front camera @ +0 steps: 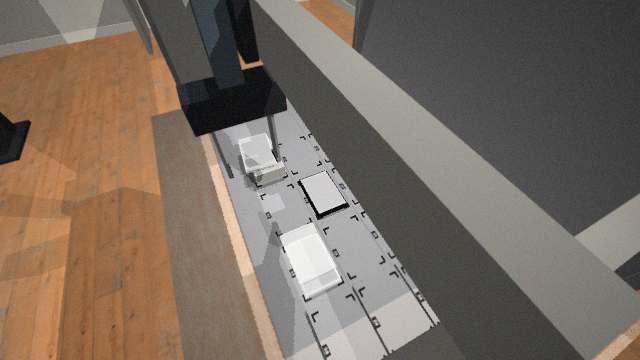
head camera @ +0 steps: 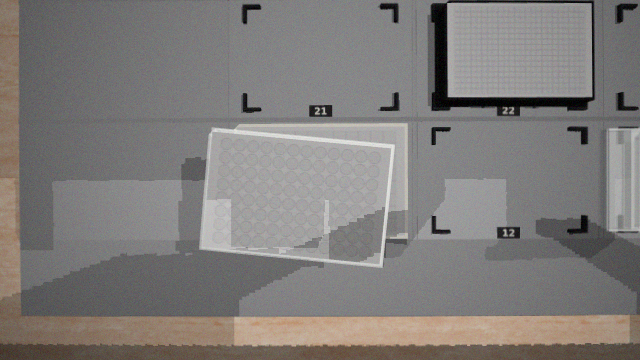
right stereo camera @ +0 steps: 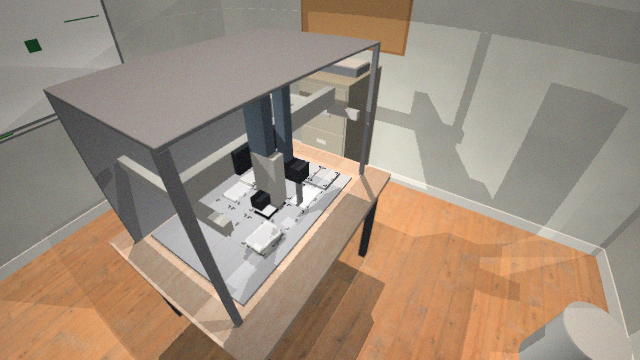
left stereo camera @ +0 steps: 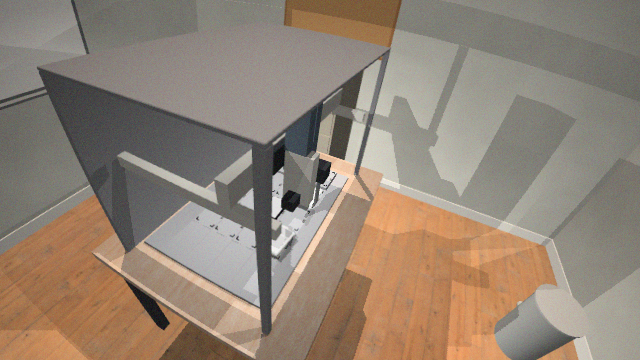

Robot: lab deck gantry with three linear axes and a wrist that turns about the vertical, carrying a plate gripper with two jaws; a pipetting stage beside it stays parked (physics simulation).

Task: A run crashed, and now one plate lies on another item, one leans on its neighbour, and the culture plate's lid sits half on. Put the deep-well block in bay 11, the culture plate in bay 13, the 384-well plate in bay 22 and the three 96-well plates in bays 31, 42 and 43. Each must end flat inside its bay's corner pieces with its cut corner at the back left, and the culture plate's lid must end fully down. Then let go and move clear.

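Frame: origin at the robot's base, x back, y right, z up, level; centimetres.
Seen in the pictures: gripper, between the fingertips: (front camera: 253,164) (right stereo camera: 289,199); robot's base, origin of its link: (right stereo camera: 263,255) (left stereo camera: 278,258).
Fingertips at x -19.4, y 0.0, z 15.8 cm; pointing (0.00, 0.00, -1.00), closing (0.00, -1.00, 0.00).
Note:
Offsets run from my fingertips to a thing's top centre. "spot": to the spot under its first point.
In the front view my gripper (front camera: 254,168) is open, its two jaws wide apart and hanging empty in line with the stack. A clear 96-well plate @[dx +14.6, dy -3.2, dz -10.1 cm] (front camera: 256,150) (head camera: 300,195) (right stereo camera: 263,237) lies turned slightly clockwise on the cream deep-well block @[dx +13.0, dy -4.3, dz -11.6 cm] (front camera: 270,174) (head camera: 398,185) at bay 11. The 384-well plate @[dx -3.4, dy -15.0, dz -14.4 cm] (front camera: 324,192) (head camera: 520,50) (right stereo camera: 267,211) is in the bay 22 area, its seating unclear. The culture plate @[dx -17.1, dy -4.3, dz -13.6 cm] (front camera: 311,260) (head camera: 622,180) stands at bay 13 with its lid shifted sideways. Two more 96-well plates @[dx -3.4, dy -36.4, dz -14.4 cm] (right stereo camera: 237,191) show at the back; their lean is unclear.
A long gantry beam (front camera: 400,165) crosses the front view and hides the back rows. Corner pieces mark bay 21 and bay 12. A wooden ledge (head camera: 400,330) runs along the deck's front. Enclosure posts @[spot: dx +46.5, dy +11.1, dz +36.3 cm] (left stereo camera: 263,225) (right stereo camera: 195,235) stand at the near corner.

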